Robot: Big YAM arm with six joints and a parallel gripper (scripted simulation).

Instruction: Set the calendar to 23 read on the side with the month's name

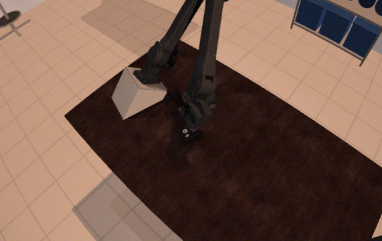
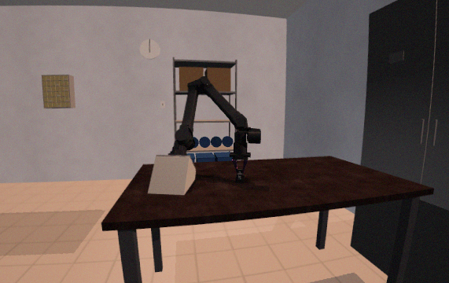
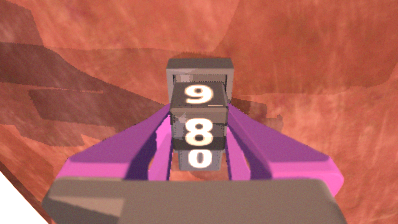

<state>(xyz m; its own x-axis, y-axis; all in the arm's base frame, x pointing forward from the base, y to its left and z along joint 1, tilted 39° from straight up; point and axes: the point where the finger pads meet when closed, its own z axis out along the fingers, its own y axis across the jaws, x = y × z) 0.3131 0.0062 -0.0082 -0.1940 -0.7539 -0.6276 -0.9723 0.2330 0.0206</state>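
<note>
Right now my hand is 30 mm above the dark tray and 20 mm to the left of it.
</note>
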